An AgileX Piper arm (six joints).
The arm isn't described. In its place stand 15 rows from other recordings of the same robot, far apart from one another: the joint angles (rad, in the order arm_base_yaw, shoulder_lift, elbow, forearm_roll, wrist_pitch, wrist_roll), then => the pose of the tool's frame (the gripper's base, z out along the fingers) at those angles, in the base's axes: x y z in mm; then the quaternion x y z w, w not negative.
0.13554, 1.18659, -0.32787, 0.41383, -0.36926, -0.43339 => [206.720, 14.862, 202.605, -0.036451, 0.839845, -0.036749, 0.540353]
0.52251, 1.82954, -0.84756, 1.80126, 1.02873, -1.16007 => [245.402, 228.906, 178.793, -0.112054, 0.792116, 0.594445, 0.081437]
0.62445, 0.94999, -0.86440, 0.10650, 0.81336, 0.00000 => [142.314, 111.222, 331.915, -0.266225, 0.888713, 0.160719, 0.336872]
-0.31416, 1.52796, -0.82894, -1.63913, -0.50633, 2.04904 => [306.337, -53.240, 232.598, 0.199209, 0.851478, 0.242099, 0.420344]
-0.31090, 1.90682, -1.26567, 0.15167, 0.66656, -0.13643 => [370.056, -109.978, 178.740, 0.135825, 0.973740, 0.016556, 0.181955]
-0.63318, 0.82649, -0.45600, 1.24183, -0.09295, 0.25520 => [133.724, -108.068, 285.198, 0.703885, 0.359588, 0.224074, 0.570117]
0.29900, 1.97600, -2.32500, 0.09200, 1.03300, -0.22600 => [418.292, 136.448, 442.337, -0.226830, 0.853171, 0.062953, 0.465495]
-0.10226, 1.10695, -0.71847, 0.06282, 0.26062, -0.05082 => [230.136, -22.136, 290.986, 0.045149, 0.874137, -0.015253, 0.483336]
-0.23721, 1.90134, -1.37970, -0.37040, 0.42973, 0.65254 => [409.930, -113.225, 225.104, 0.279047, 0.888591, -0.056992, 0.359569]
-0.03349, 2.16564, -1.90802, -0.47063, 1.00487, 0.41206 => [476.124, -50.801, 238.651, 0.128822, 0.948465, -0.177692, 0.228571]
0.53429, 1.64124, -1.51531, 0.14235, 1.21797, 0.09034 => [284.689, 182.526, 328.558, -0.203402, 0.964066, 0.114318, 0.127029]
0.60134, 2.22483, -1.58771, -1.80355, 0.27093, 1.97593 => [430.164, 266.399, 170.293, -0.118038, 0.843521, 0.086706, 0.516740]
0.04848, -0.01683, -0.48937, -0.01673, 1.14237, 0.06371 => [-9.722, -1.858, 267.825, 0.007331, 0.872236, 0.019090, 0.488657]
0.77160, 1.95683, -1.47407, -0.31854, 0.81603, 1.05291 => [312.116, 274.657, 211.632, 0.050770, 0.973962, 0.058056, 0.213189]
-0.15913, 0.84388, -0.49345, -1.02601, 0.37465, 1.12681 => [159.679, -54.471, 276.965, 0.204734, 0.818972, -0.141566, 0.517037]
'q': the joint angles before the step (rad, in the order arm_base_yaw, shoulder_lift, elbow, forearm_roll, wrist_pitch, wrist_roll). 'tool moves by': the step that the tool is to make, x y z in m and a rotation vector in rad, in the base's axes. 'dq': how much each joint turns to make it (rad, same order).
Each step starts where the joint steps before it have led.
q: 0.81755 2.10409 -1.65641 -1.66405 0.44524 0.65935
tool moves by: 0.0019 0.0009 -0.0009 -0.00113 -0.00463 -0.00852
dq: 0.00000 0.00947 -0.01128 -0.00016 0.00944 -0.00080
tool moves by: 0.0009 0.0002 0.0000 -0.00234 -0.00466 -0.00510
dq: 0.00001 0.00375 -0.00522 -0.00167 0.00651 -0.00137
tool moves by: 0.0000 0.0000 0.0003 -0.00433 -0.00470 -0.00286
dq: 0.00090 0.00039 -0.00082 -0.00280 0.00569 -0.00209
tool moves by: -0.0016 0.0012 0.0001 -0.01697 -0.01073 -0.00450
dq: 0.00665 0.00069 0.00007 -0.00254 0.01672 -0.01321
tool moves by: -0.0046 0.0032 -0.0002 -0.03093 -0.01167 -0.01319
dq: 0.01720 0.00115 -0.00060 0.01592 0.03727 -0.03747
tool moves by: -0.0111 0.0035 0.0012 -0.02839 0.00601 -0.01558
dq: 0.02892 -0.01449 0.01520 0.04793 0.04503 -0.05311
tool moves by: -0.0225 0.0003 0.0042 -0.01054 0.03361 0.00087
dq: 0.04144 -0.05501 0.06382 0.06410 0.03089 -0.03758
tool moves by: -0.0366 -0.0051 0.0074 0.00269 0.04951 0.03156
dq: 0.05895 -0.10432 0.12285 0.06014 0.01061 -0.01379
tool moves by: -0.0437 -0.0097 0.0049 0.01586 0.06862 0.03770
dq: 0.07427 -0.12099 0.14235 0.07657 0.00815 -0.00135
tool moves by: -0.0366 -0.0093 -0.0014 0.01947 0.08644 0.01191
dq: 0.07094 -0.08853 0.10542 0.10511 0.02038 -0.00384
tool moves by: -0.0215 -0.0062 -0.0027 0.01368 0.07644 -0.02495
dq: 0.04738 -0.04391 0.04838 0.10266 0.03765 -0.00539
